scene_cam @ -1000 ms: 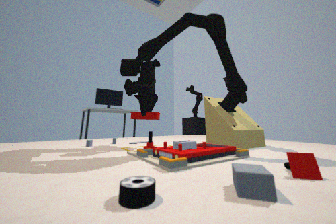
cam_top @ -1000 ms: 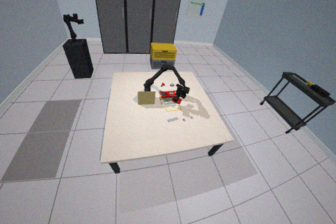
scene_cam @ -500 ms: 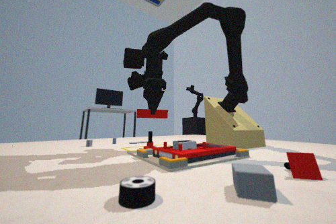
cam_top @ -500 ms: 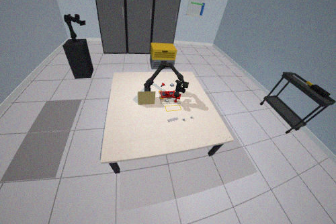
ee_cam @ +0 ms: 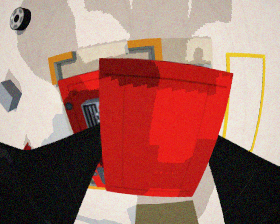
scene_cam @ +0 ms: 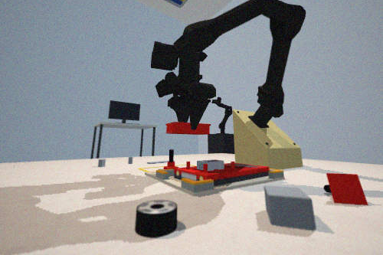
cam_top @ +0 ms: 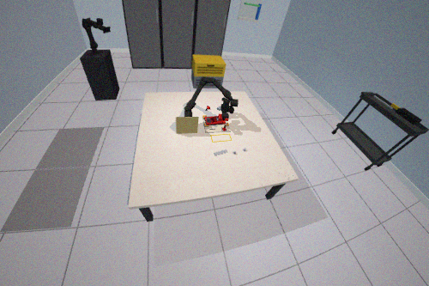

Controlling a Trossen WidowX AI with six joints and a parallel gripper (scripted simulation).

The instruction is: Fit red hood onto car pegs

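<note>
The grey engine block lies 90 mm below my gripper tip, 70 mm to the left of it and 10 mm behind it. Also, from my gripper tip: jig (100 mm below, 40 mm to the left, 40 mm behind); red hood (10 mm above); black wheel (190 mm to the left, 180 mm ahead, 100 mm below).
</note>
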